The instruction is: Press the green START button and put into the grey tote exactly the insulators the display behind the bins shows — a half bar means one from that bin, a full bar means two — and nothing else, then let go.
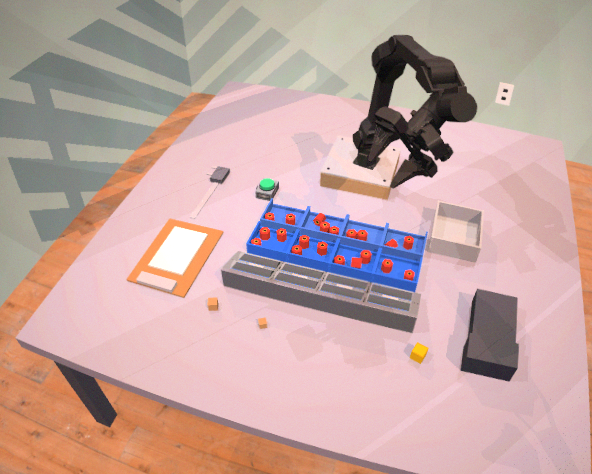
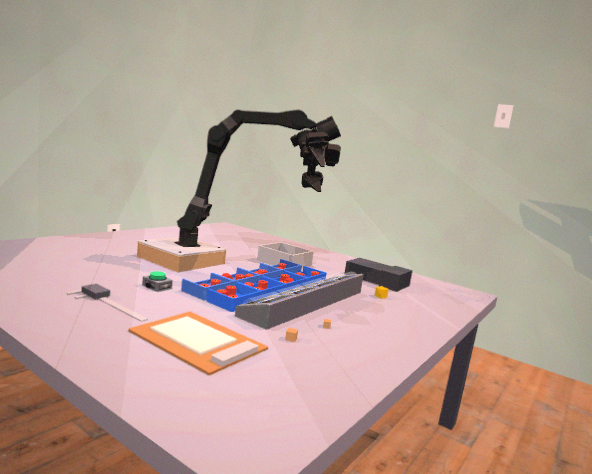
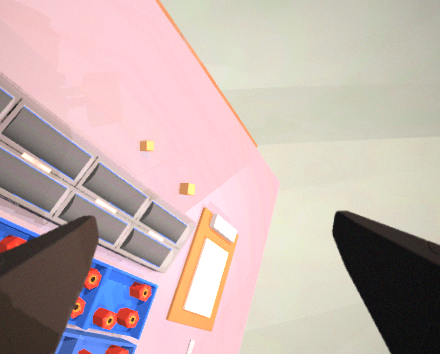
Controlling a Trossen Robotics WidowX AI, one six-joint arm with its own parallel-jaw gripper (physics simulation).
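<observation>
The green START button point(image 1: 267, 184) point(image 2: 158, 275) stands on a small grey box left of the bins. The blue bins point(image 1: 290, 257) point(image 2: 220, 301) point(image 3: 117, 295) form two rows of four and hold red insulators, such as an upright one point(image 1: 387, 265) in the front right bin. The grey display point(image 1: 320, 300) point(image 2: 310, 305) point(image 3: 75, 186) has two rows of dark windows with pale strips between them; I make out no lit bars. The grey tote point(image 1: 454, 248) point(image 2: 270, 255), right of the bins, looks empty. My gripper point(image 1: 382, 170) point(image 2: 321, 178) point(image 3: 217, 225) is open and empty, high above the table.
A black block point(image 1: 492, 330) point(image 2: 378, 274) and a yellow cube point(image 1: 419, 352) point(image 2: 381, 292) stand at the right. Two small orange cubes lie near the display. An orange clipboard point(image 1: 207, 250) point(image 2: 145, 329) point(image 3: 178, 305) and a dark plug point(image 1: 220, 174) point(image 2: 95, 291) with a pale strip lie left.
</observation>
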